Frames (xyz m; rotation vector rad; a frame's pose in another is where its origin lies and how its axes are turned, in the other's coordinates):
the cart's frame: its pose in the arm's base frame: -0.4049 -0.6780 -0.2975 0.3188 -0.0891 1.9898
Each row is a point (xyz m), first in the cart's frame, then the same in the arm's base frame.
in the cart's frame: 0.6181 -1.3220 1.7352
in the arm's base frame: 0.8581 0.0772 1.4274
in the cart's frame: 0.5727 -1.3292 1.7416
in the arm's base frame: 0.8837 0.0390 1.4210
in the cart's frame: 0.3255 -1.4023 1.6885
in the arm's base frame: 1.0376 -0.1362 1.2991
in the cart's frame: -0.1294 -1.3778 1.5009
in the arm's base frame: 1.1613 -0.5085 1.0010
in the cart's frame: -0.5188 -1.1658 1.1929
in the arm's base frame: 1.0682 -0.8789 0.6195
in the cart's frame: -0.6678 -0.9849 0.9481
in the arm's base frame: 0.9195 -1.0374 0.3594
